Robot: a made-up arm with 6 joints. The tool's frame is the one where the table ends. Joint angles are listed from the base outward.
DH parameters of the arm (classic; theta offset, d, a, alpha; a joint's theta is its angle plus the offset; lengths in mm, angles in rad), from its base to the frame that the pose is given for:
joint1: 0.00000 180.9 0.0 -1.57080
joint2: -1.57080 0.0 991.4 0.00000
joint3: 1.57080 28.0 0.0 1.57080
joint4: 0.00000 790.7 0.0 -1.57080
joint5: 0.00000 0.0 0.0 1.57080
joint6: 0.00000 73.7 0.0 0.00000
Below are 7 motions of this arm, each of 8 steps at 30 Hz.
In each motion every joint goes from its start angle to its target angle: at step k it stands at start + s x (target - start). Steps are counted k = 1, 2, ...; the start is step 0. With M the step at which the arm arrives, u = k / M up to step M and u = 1 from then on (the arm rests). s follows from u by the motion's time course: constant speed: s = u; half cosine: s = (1 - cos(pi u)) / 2; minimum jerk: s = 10 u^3 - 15 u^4 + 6 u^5.
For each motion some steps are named. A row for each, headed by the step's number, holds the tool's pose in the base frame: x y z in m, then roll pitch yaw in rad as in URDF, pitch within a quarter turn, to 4 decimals.
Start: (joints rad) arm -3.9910 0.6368 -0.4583 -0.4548 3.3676 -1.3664
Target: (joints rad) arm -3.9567 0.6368 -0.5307 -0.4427 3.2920 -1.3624
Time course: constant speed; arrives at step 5
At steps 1, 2, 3, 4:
1: -0.4873 0.4942 1.6892 2.8036 -0.1417 0.0872
2: -0.4840 0.4842 1.6903 2.8302 -0.1301 0.0932
3: -0.4806 0.4743 1.6913 2.8566 -0.1184 0.0993
4: -0.4771 0.4645 1.6921 2.8831 -0.1067 0.1057

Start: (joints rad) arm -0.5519 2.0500 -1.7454 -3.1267 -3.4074 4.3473
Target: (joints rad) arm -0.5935 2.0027 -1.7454 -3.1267 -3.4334 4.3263
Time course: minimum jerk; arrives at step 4
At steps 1, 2, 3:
1: 0.9282 -0.5444 0.4214 -2.6056 -0.1986 1.3427
2: 0.9146 -0.5568 0.4420 -2.6152 -0.1999 1.3351
3: 0.9005 -0.5686 0.4624 -2.6247 -0.2011 1.3277

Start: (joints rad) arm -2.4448 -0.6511 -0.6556 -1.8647 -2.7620 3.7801
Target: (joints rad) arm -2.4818 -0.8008 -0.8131 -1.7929 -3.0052 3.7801
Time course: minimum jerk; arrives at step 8
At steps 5, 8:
5: 1.1241 0.8364 0.9331 -1.5586 0.8837 2.4475
8: 1.1521 0.8460 0.8423 -1.4606 0.8499 2.4469

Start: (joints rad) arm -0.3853 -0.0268 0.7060 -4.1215 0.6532 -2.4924
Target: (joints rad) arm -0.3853 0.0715 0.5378 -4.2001 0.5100 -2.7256
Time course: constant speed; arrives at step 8
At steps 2, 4, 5, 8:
2: 0.4896 -0.1296 1.8577 -0.5676 0.1341 -0.6596
4: 0.5026 -0.1364 1.8662 -0.5625 0.1081 -0.7418
5: 0.5091 -0.1398 1.8702 -0.5592 0.0955 -0.7831
8: 0.5280 -0.1501 1.8810 -0.5469 0.0594 -0.9073

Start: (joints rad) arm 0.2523 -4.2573 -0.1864 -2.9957 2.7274 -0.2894
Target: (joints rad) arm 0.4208 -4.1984 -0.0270 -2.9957 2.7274 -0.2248
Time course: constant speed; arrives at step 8
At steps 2, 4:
2: 1.5043 0.4809 -0.4698 -0.4586 0.7297 2.8773
4: 1.4650 0.5376 -0.5204 -0.4092 0.6896 2.9627

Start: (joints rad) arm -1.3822 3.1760 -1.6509 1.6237 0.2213 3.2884
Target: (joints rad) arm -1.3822 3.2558 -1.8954 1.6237 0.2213 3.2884
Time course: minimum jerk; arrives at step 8
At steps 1, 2, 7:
1: 0.1983 -0.8033 -0.7673 -1.5110 0.1875 -2.7205
2: 0.1968 -0.7958 -0.7547 -1.4967 0.1841 -2.7178
7: 0.1806 -0.7109 -0.6254 -1.3541 0.1486 -2.6942

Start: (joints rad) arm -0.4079 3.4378 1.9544 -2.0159 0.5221 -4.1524
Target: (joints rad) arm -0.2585 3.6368 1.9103 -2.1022 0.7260 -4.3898
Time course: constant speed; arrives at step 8
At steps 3, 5, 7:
3: -0.9438 0.3371 -0.1843 0.6723 -1.0866 -0.5171
5: -0.9787 0.3067 -0.1440 0.8333 -1.0205 -0.6231
7: -1.0109 0.2739 -0.1024 0.9590 -0.9443 -0.6953

